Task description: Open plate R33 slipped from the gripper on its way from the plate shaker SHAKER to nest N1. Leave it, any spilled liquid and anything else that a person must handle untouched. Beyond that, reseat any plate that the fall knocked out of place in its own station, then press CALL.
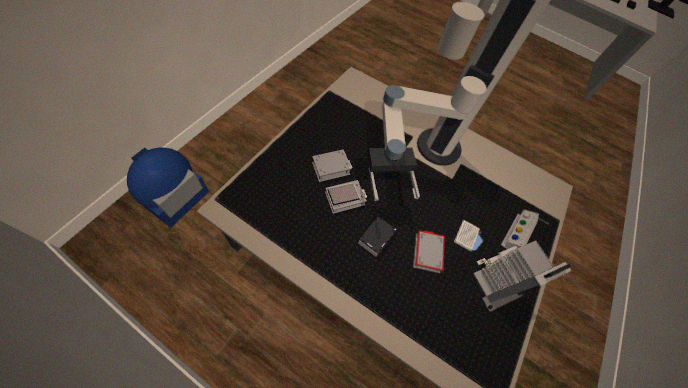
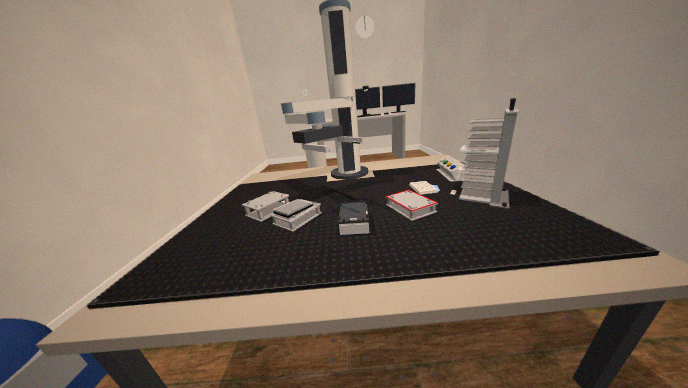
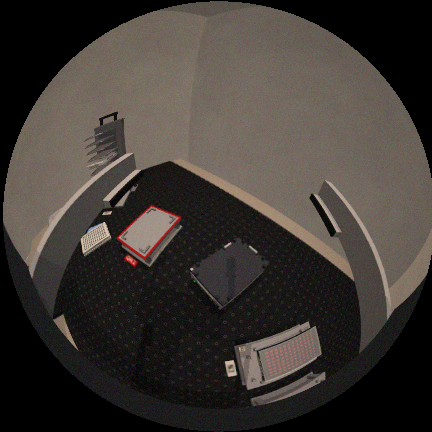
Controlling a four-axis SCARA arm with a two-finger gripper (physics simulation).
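Where they show: gripper, fingertip midpoint: (image 1: 397,198) (image 2: 346,144) (image 3: 230,168); arm's base, link origin: (image 1: 438,147) (image 2: 349,173).
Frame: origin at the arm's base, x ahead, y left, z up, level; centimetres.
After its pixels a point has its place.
Observation:
Plate R33 (image 1: 467,235) @[z 2.8, x 42.4, y 33.5 cm] (image 2: 422,187) @[z 2.9, x 43.9, y 32.5 cm] (image 3: 95,240) @[z 2.2, x 42.3, y 31.5 cm], cream with wells, lies on the mat with blue liquid (image 1: 478,243) @[z 1.2, x 41.9, y 39.9 cm] (image 2: 436,188) @[z 2.7, x 47.6, y 37.5 cm] at one edge. The dark shaker (image 1: 378,235) @[z 6.8, x 69.1, y -1.0 cm] (image 2: 353,212) @[z 6.8, x 69.8, y -1.6 cm] (image 3: 230,275) @[z 6.8, x 66.9, y -2.7 cm] bears no plate. A plate with pinkish wells (image 1: 344,194) @[z 7.7, x 61.4, y -24.0 cm] (image 2: 294,207) @[z 7.7, x 62.7, y -23.8 cm] (image 3: 290,354) @[z 7.6, x 60.5, y -23.9 cm] sits off-centre and looks tilted on its grey nest (image 1: 340,207) @[z 5.4, x 67.0, y -22.3 cm] (image 2: 296,220) @[z 2.0, x 62.8, y -24.0 cm] (image 3: 247,367) @[z 5.5, x 54.3, y -19.2 cm]. A second grey nest (image 1: 332,162) @[z 6.9, x 49.6, y -38.8 cm] (image 2: 266,200) @[z 6.9, x 50.8, y -38.6 cm] holds no plate. The button box (image 1: 520,229) @[z 8.4, x 27.8, y 52.6 cm] (image 2: 450,169) @[z 7.4, x 33.5, y 50.8 cm] has coloured buttons; CALL is not readable. My gripper (image 1: 396,198) @[z 29.4, x 62.4, y -1.8 cm] (image 2: 344,145) @[z 29.4, x 62.4, y -1.8 cm] (image 3: 230,168) @[z 29.4, x 62.4, y -1.8 cm] is open and empty, high above the mat.
A red-edged station (image 1: 430,251) @[z 5.3, x 61.3, y 21.7 cm] (image 2: 412,201) @[z 5.3, x 62.6, y 21.7 cm] (image 3: 150,232) @[z 5.3, x 60.4, y 19.2 cm] stands between the shaker and R33. A tall plate rack (image 1: 539,256) @[z 31.6, x 53.0, y 52.6 cm] (image 2: 502,160) @[z 18.6, x 64.1, y 52.9 cm] (image 3: 120,132) @[z 28.7, x 63.3, y 51.9 cm] stands beside the button box. A blue bin (image 1: 159,177) stands off the table's corner.

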